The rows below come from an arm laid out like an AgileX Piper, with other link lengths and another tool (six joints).
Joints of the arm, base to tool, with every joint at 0 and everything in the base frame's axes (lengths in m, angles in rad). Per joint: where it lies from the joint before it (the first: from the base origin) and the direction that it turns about. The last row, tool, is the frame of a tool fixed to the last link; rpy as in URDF.
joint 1: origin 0 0 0.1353 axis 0 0 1
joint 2: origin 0 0 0 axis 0 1 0
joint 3: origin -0.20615 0 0.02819 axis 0 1 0
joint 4: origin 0.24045 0 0.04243 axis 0.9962 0 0.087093
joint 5: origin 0 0 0 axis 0 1 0
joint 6: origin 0.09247 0 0.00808 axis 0.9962 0 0.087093
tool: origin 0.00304 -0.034 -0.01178 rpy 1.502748 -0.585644 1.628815
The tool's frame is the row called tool.
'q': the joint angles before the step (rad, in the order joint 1, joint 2, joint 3, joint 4, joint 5, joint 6). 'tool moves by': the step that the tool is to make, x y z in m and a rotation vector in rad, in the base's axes. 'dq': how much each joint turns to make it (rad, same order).
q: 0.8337 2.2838 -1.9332 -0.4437 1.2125 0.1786
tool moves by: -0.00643 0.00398 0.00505 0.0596 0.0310 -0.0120
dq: 0.0066 -0.0236 0.0000 0.0648 0.0009 0.0023
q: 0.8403 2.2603 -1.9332 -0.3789 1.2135 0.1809
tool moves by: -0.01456 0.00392 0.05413 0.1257 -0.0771 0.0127
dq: 0.0302 -0.1434 0.0001 0.0220 0.0027 0.0139
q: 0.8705 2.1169 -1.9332 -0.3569 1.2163 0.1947
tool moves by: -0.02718 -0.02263 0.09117 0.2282 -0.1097 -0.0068
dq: 0.0040 -0.2631 0.0063 0.0591 0.0148 0.0089
